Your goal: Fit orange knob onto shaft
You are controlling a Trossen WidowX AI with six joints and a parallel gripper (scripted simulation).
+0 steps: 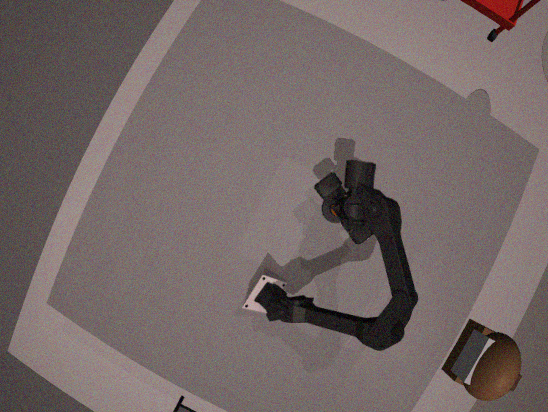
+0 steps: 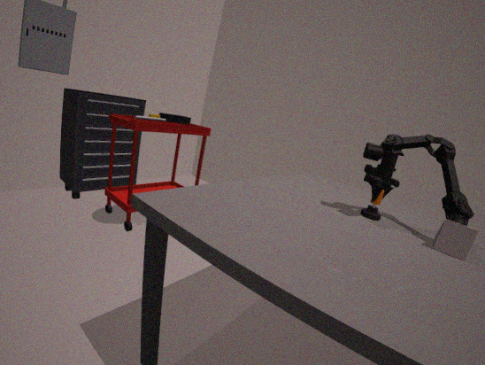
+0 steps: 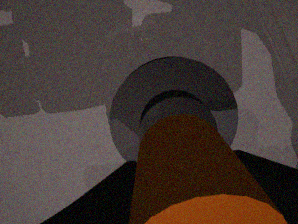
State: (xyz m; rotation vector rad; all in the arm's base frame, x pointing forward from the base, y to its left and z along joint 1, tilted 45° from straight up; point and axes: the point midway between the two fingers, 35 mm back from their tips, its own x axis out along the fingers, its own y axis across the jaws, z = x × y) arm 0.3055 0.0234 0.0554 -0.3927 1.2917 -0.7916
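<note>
Right now my gripper tip is 3 cm below the orange knob. From my gripper tip the other things lie so: dark round pedestal (4 cm below).
</note>
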